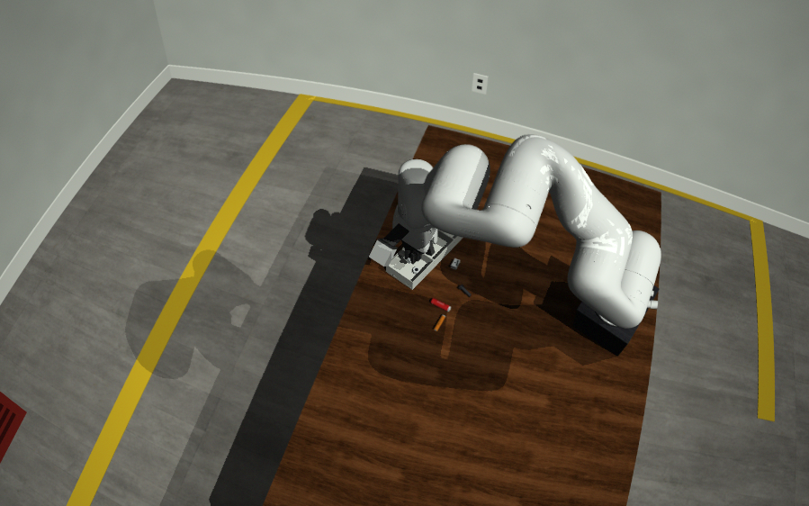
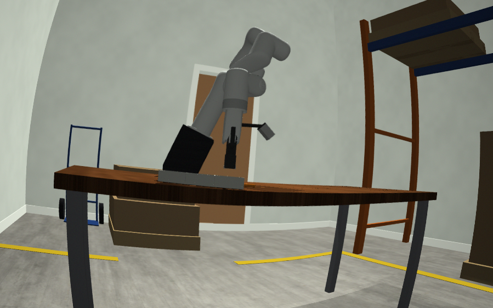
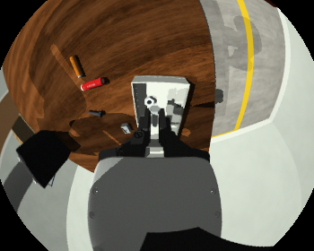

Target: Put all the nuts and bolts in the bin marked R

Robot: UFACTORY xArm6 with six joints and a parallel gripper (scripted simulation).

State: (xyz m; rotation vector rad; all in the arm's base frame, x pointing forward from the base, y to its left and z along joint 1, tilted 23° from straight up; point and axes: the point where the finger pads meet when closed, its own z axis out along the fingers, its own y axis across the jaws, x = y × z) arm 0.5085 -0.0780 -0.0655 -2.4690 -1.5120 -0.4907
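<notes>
Right now my hand is 7 cm above the nut and 1 cm past it. The rest, counted from my hand: red cylinder (9 cm behind, 8 cm to the left, 7 cm below); then long grey bin (8 cm to the right, 6 cm below, 3 cm behind); then silver bolt (2 cm below, 1 cm to the left).
</notes>
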